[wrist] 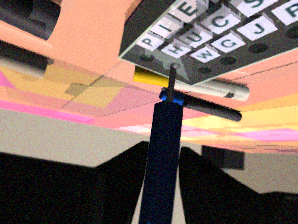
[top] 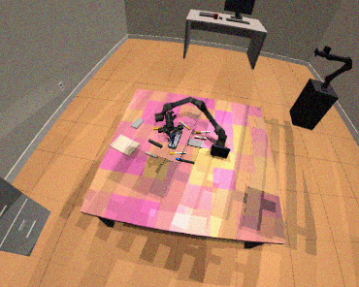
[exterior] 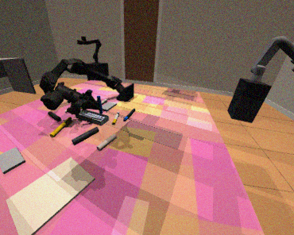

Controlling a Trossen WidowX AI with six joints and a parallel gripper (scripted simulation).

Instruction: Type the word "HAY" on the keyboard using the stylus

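Now: gripper tip 10 mm above the blue stylus. Also, from my gripper tip: yellow marker 150 mm to the right, 130 mm ahead, 70 mm below; then blue-tipped pen 100 mm to the left, 100 mm behind, 70 mm below; then white sheet 350 mm ahead, 100 mm to the left, 80 mm below.
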